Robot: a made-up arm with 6 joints.
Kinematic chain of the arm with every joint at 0, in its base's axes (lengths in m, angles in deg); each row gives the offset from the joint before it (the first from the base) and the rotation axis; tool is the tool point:
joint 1: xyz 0 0 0.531 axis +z
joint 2: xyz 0 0 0 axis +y
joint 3: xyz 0 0 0.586 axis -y
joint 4: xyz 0 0 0 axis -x
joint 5: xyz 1.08 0 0 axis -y
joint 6: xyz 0 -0.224 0 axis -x
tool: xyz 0 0 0
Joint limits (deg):
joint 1: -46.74..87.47
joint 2: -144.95..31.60
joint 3: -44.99..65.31
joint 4: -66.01..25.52
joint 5: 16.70..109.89
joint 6: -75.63..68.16
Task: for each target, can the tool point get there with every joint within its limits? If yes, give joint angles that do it. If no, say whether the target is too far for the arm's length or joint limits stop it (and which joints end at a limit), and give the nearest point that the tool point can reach.
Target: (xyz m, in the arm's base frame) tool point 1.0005 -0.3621 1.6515
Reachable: yes | joints -8.26 10.54 44.15 -16.63 83.49 35.41
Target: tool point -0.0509 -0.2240 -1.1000
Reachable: no: joint limits stop it (at a limit: joint 1, joint 2, joint 3, joint 4) | nearest point 0.1793 -0.3235 -0.0679 | short by 1.062 m
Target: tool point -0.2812 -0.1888 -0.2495
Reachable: no: joint limits stop it (at a limit: joint 1, joint 2, joint 3) | nearest point 0.1747 -0.3352 -0.0666 | short by 0.513 m
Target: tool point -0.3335 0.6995 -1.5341
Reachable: no: too far | nearest point -0.9838 0.7505 -0.5763 | short by 1.159 m
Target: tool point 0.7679 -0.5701 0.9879
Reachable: yes | joints -23.68 -14.24 -16.58 -17.43 25.43 -43.54
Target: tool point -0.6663 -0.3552 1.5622
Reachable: yes | joints 13.54 -94.45 9.63 -32.29 27.63 -35.25
